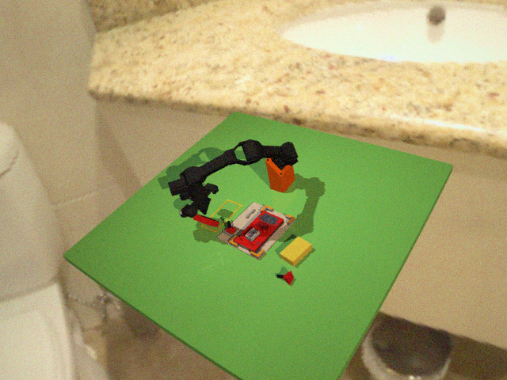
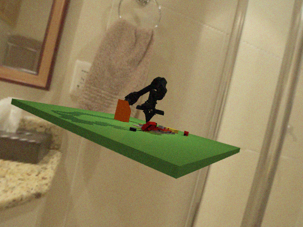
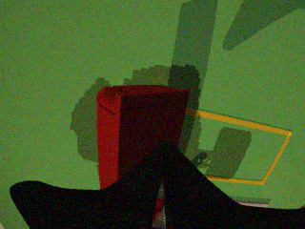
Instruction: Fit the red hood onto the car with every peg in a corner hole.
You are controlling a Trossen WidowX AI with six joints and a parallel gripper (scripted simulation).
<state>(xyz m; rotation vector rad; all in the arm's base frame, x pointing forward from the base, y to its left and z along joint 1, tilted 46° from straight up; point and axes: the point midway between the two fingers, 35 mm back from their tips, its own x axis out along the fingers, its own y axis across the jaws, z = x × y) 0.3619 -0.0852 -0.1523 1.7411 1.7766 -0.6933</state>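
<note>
Right now the red hood is 3 cm below my gripper tip, 2 cm ahead of it and 1 cm to the left of it. From my gripper tip the other things lie so: black wheel: 14 cm to the right, 5 cm below; yellow block: 44 cm to the left, 4 cm below, 2 cm behind; jig: 23 cm to the left, 5 cm behind, 4 cm below.
</note>
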